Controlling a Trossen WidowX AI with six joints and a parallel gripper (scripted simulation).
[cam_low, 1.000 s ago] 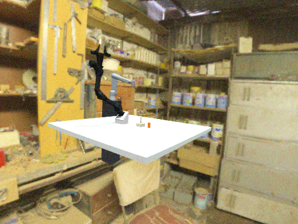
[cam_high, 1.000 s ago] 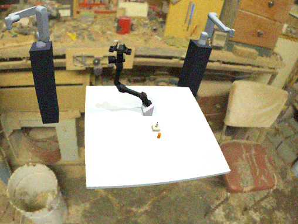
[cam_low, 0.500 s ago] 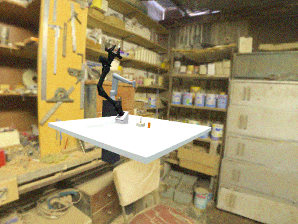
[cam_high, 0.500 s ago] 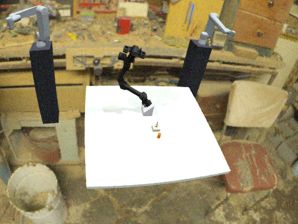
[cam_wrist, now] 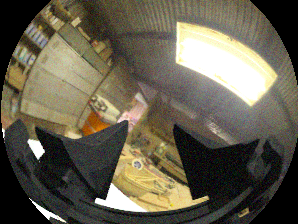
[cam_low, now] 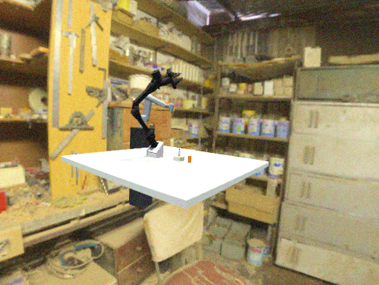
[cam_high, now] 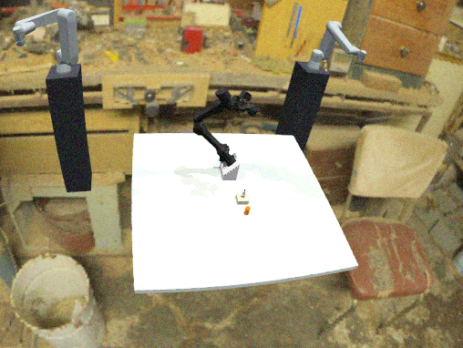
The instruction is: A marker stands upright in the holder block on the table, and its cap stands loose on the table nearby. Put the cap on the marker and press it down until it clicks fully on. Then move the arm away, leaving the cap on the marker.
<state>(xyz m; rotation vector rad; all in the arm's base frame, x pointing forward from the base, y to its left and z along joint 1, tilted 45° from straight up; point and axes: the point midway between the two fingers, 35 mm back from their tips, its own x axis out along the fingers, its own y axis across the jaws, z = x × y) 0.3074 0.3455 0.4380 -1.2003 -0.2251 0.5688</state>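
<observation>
My gripper tip is 80 mm short of the orange cap, 60 mm to the right of it and 670 mm above it.
</observation>
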